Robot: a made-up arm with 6 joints. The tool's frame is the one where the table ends. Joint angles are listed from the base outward.
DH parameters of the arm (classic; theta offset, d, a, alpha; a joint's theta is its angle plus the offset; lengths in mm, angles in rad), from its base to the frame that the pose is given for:
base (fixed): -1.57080 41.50 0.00 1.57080
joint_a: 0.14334 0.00 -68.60 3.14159
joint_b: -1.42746 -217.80 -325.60 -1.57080
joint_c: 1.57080 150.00 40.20 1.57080
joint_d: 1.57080 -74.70 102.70 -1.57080
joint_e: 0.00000 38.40 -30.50 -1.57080
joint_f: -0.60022 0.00 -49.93 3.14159
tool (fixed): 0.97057 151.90 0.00 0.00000
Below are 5 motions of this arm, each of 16 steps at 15 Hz.
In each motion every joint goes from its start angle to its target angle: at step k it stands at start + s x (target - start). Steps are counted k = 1, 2, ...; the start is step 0. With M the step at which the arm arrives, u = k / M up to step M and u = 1 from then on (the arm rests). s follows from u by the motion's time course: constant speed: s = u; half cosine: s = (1 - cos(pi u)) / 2; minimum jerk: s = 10 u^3 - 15 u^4 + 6 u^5.
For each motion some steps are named. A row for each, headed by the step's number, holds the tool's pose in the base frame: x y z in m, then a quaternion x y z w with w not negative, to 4 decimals.
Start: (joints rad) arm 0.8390 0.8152 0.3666 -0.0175 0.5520 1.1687
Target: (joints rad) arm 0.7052 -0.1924 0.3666 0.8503 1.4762 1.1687
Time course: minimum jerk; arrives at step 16
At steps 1, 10, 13, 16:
1: -0.2294 -0.2397 -0.2393 0.3128 -0.0051 -0.4860 0.8160
10: -0.1035 -0.3310 -0.0170 0.0987 0.2288 -0.2425 0.9376
13: -0.0558 -0.3166 0.0340 0.0013 0.3391 -0.2285 0.9126
16: -0.0461 -0.3123 0.0424 -0.0201 0.3630 -0.2303 0.9027

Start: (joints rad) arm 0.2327 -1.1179 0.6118 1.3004 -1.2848 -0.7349
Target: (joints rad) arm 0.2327 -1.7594 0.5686 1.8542 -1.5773 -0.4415
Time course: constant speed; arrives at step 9
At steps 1, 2, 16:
1: -0.2519 -0.3986 0.0967 0.7864 -0.0746 -0.5623 0.2445
2: -0.2488 -0.3973 0.1319 0.7615 -0.0751 -0.5752 0.2891
16: -0.2193 -0.3077 0.3671 0.5043 -0.1064 -0.6921 0.5053

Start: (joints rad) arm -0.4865 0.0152 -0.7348 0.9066 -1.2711 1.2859
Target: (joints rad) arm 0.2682 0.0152 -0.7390 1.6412 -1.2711 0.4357
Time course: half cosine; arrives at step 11
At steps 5, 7, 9, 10, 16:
5: -0.3494 0.0545 -0.3122 -0.1383 -0.2180 0.1960 0.9460
7: -0.3631 -0.0419 -0.3057 -0.1820 -0.2052 0.3811 0.8829
9: -0.3684 -0.1145 -0.2859 -0.2088 -0.1804 0.5135 0.8125
10: -0.3690 -0.1340 -0.2782 -0.2147 -0.1715 0.5482 0.7899
16: -0.3692 -0.1405 -0.2754 -0.2166 -0.1682 0.5599 0.7818

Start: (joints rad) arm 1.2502 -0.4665 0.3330 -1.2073 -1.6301 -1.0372
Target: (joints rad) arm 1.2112 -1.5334 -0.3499 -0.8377 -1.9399 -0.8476
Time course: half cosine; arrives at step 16
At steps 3, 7, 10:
3: -0.1882 -0.3852 0.1931 -0.7959 0.2690 -0.4978 0.2155
7: -0.2202 -0.3121 0.3194 0.7725 -0.2686 0.5741 0.0388
10: -0.2569 -0.2026 0.4083 0.6896 -0.2555 0.6291 0.2517

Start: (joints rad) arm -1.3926 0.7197 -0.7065 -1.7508 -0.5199 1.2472
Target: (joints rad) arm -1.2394 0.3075 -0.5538 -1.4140 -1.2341 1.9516
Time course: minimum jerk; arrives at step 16
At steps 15, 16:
15: -0.2282 0.4198 -0.1339 -0.5739 0.3158 -0.5689 0.4973
16: -0.2282 0.4197 -0.1344 -0.5744 0.3145 -0.5694 0.4970

